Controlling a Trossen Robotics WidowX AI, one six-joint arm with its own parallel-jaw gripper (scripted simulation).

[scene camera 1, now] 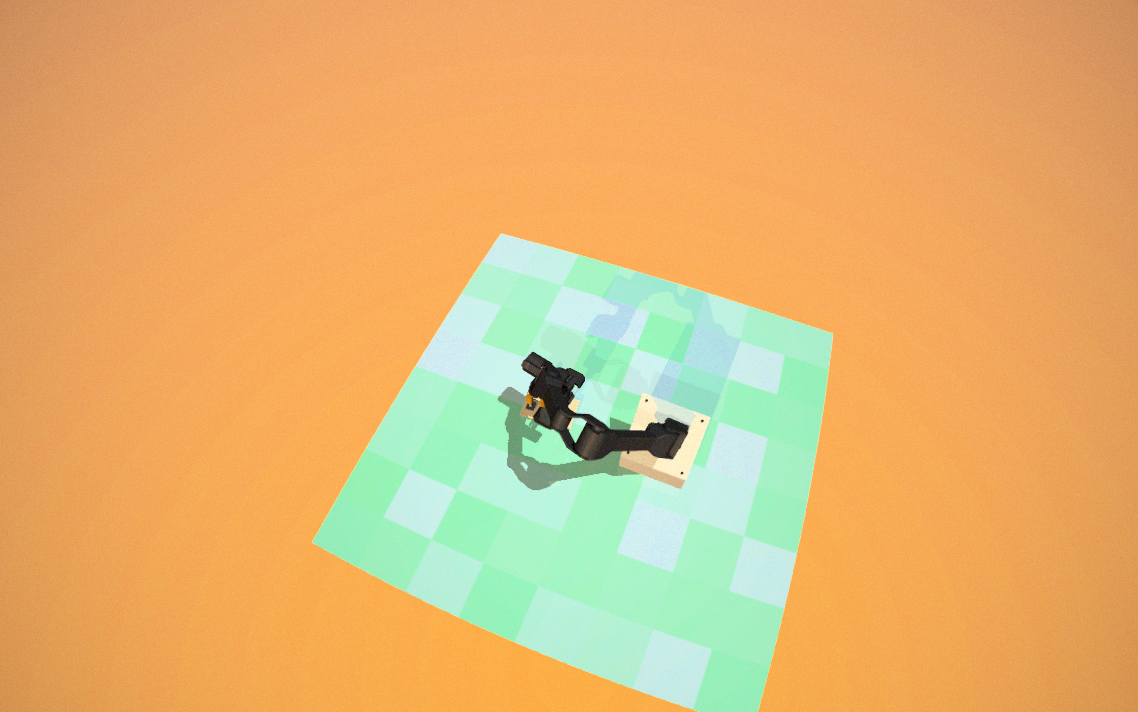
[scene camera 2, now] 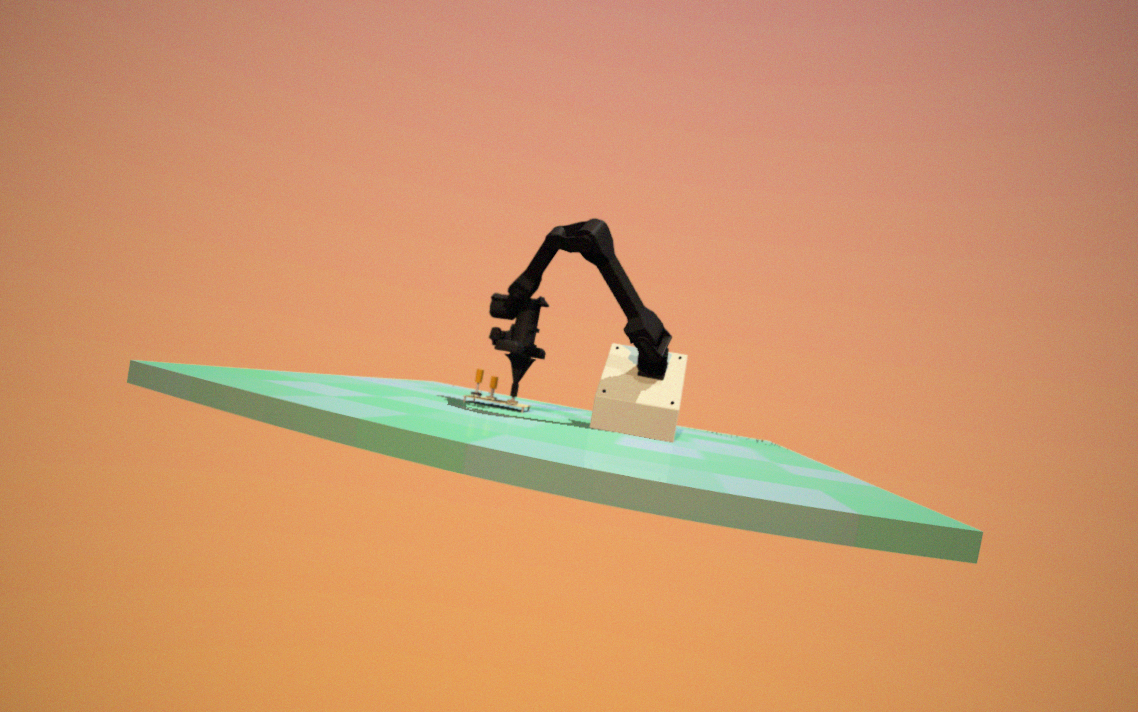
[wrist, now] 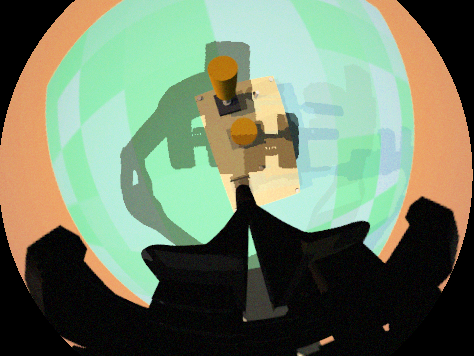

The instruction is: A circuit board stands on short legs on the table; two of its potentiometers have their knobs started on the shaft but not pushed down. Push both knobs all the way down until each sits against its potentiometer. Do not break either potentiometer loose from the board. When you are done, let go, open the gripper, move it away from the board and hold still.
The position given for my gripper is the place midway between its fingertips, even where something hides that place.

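Here is my gripper (scene camera 2: 515,383), and I find it in the wrist view as well (wrist: 246,206). I can also see an orange knob (wrist: 223,70).
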